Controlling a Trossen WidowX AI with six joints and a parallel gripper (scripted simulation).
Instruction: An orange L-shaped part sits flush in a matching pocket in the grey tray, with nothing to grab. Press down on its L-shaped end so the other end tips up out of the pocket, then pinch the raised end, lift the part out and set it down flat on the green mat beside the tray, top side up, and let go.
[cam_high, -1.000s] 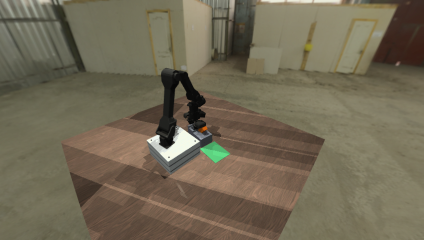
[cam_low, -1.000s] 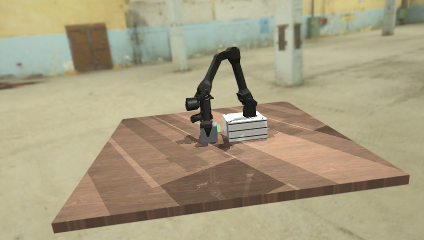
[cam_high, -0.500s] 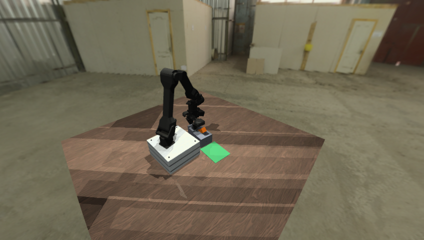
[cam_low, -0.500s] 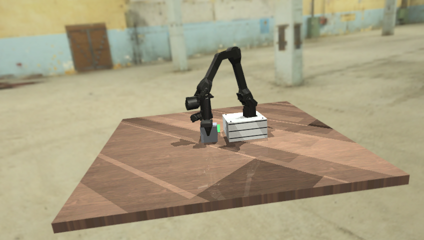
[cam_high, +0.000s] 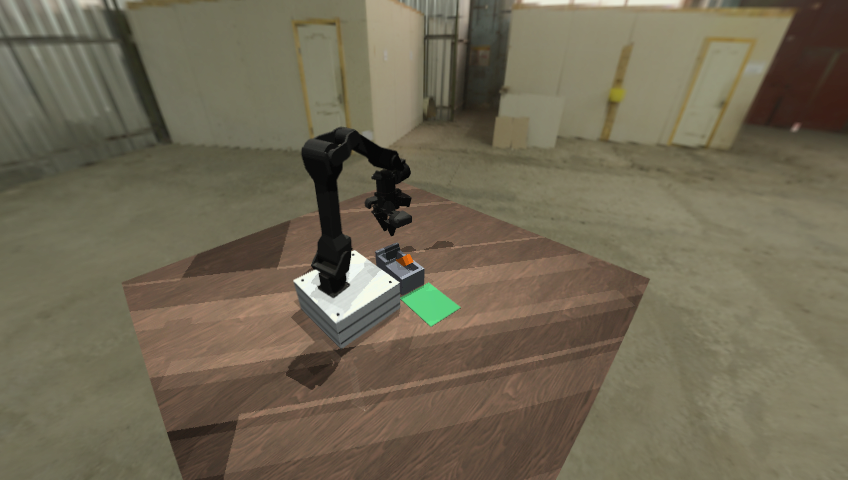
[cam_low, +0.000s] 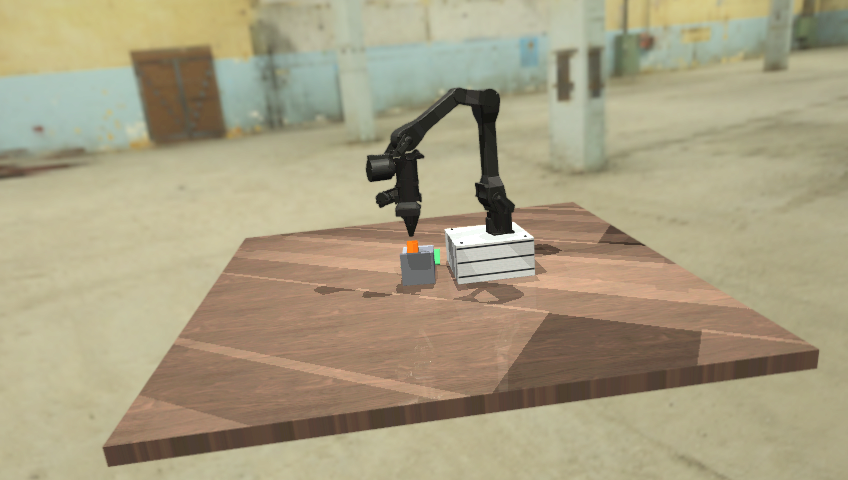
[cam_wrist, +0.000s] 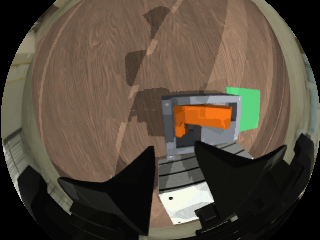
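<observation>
Now: the orange L-shaped part 20 mm behind my gripper tip, 40 mm to the right of it and 100 mm below it. Also, from my gripper tip: green mat (70 mm behind, 210 mm to the right, 160 mm below).
</observation>
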